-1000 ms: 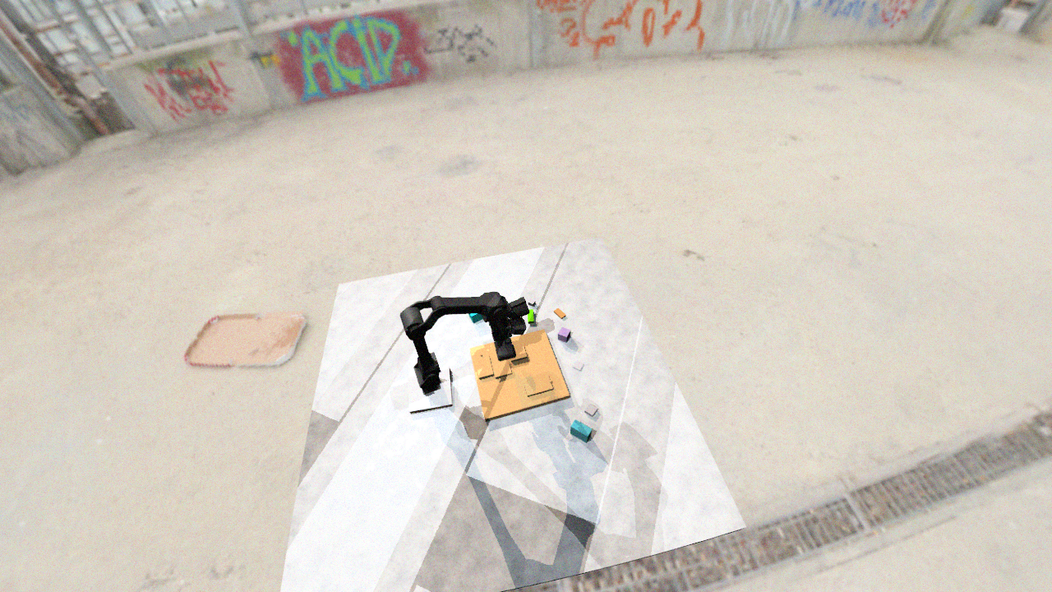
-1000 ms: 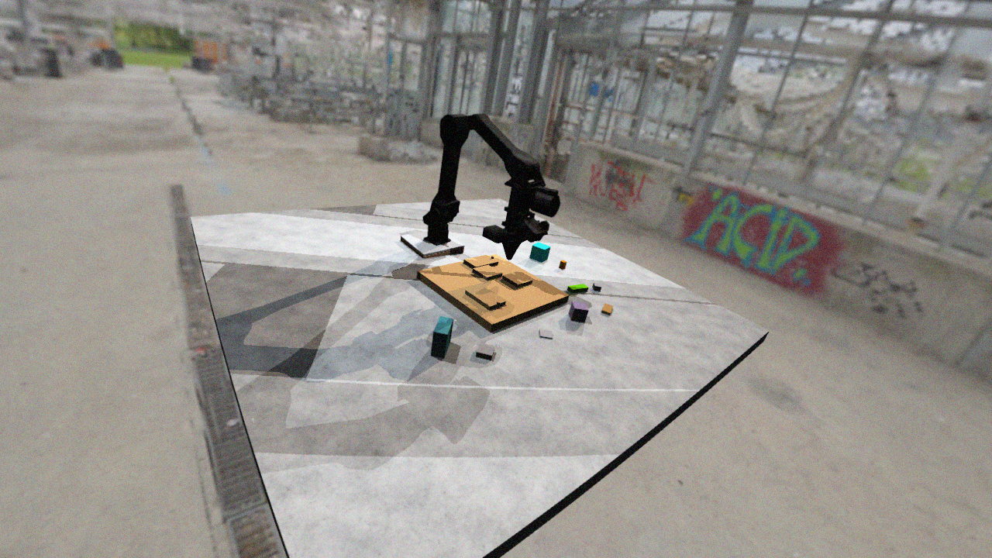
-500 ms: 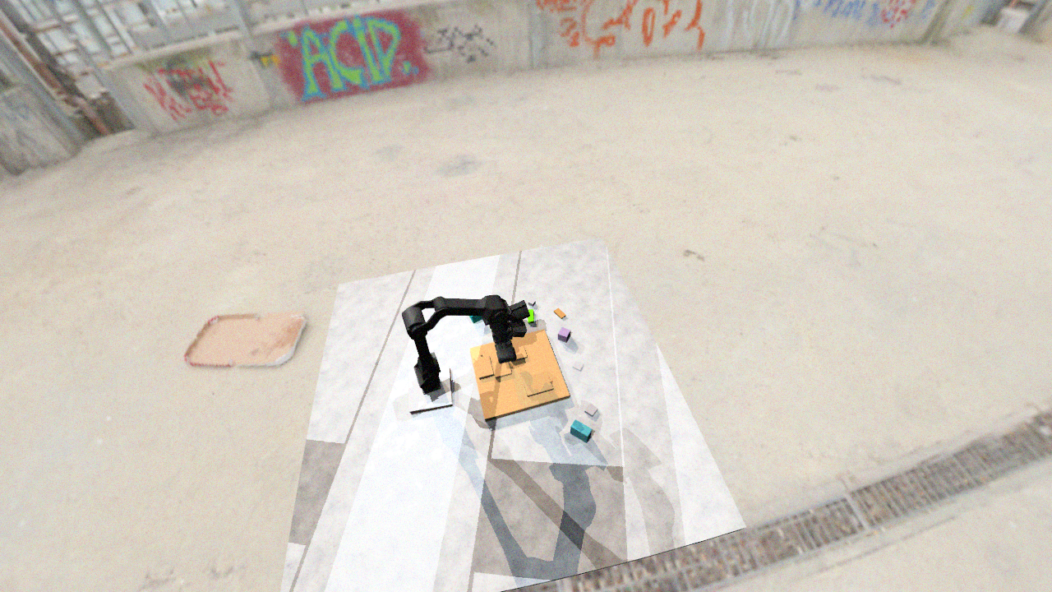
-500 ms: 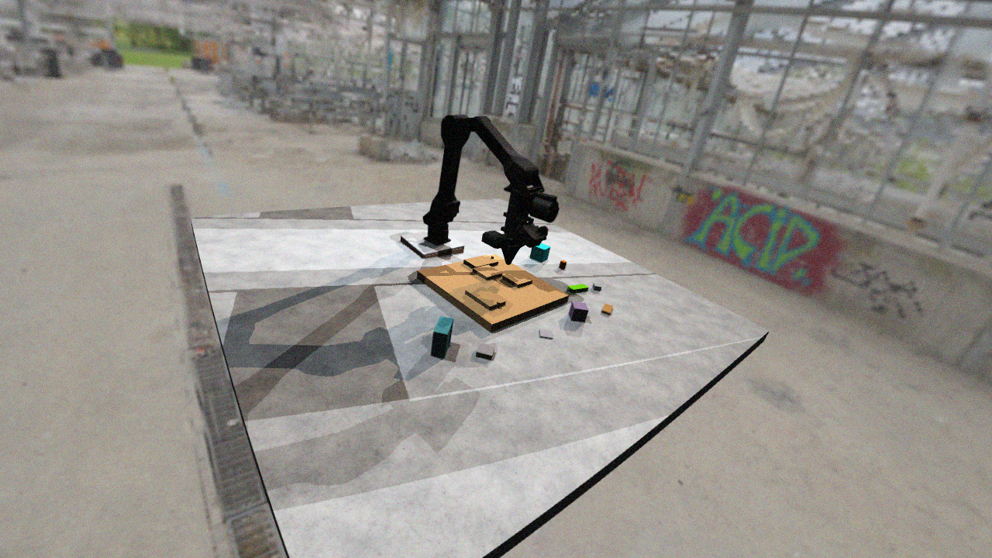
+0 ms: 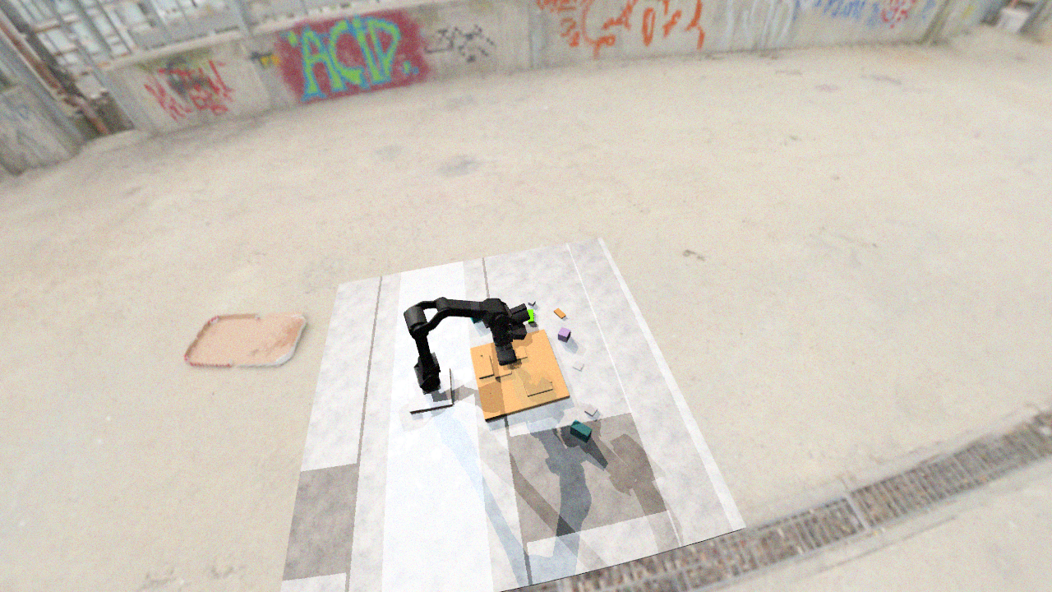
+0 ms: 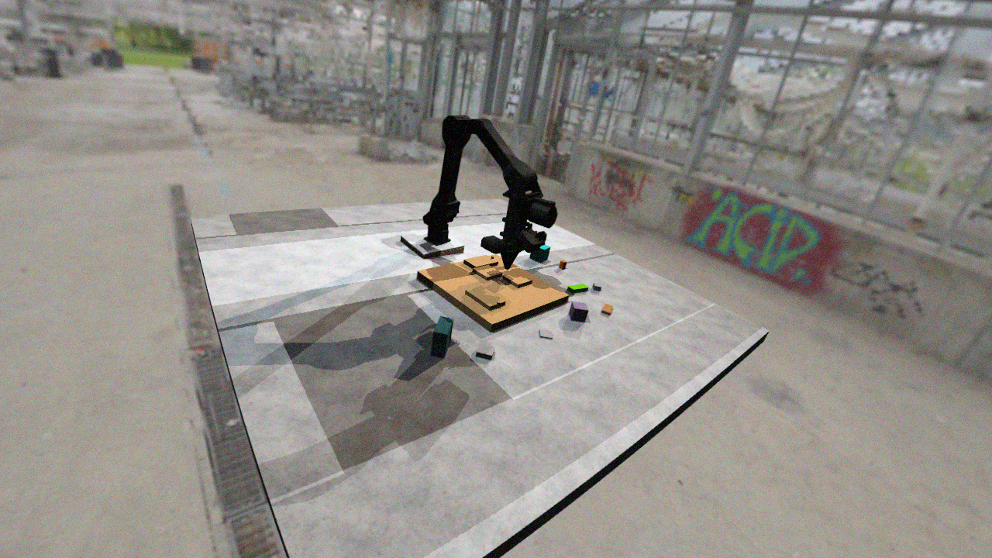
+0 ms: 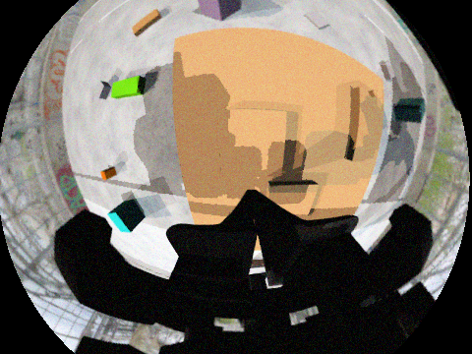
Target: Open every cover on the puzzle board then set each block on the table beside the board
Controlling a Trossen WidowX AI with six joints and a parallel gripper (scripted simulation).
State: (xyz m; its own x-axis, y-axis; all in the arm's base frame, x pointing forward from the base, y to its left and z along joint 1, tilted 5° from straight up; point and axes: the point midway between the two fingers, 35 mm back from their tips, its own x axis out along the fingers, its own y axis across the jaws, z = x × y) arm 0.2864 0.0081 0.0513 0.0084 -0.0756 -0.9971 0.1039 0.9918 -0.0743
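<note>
The tan puzzle board lies 7 cm to the right of my gripper tip and 2 cm below it. The rest, counted from my gripper tip: green block (16 cm ahead, 15 cm to the left, 3 cm below); cyan cube (5 cm behind, 24 cm to the left, 2 cm below); purple cube (24 cm ahead, 1 cm to the left, 2 cm below).
</note>
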